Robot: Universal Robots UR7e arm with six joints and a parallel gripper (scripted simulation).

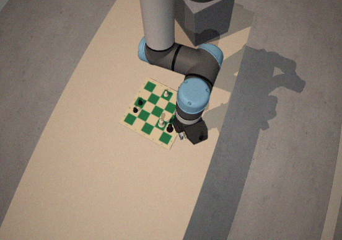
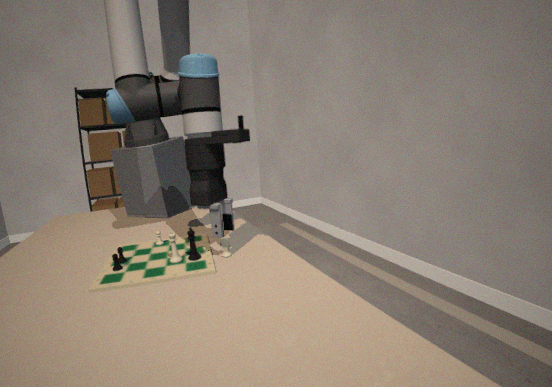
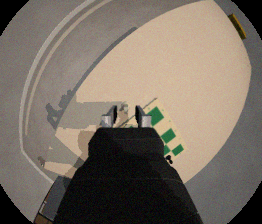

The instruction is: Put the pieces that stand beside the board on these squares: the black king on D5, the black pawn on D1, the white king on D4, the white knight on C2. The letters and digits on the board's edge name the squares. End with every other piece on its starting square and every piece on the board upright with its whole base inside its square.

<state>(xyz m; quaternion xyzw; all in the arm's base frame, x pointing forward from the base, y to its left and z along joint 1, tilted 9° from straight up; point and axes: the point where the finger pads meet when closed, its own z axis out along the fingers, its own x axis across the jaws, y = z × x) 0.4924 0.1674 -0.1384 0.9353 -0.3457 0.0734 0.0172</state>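
My hand is 50 mm above the white knight. Round my hand: board 140 mm to the right, 60 mm below, 40 mm behind; black king 60 mm to the right, 30 mm below; white king 100 mm to the right, 30 mm below.
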